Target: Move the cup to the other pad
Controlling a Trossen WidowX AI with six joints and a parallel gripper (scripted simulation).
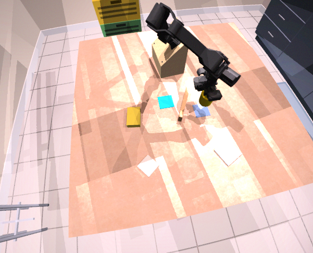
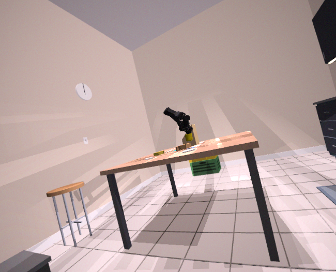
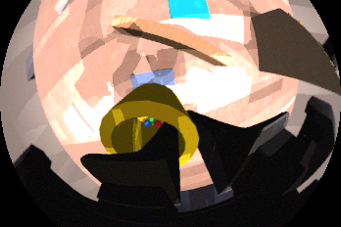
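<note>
The cyan pad is 5 cm behind my gripper tip, 19 cm to the right of it and 11 cm below it. Also, from my gripper tip: pale blue pad: 3 cm ahead, 11 cm below; then yellow cup: 2 cm ahead; then low wooden bar: 1 cm behind, 9 cm to the right, 9 cm below.
</note>
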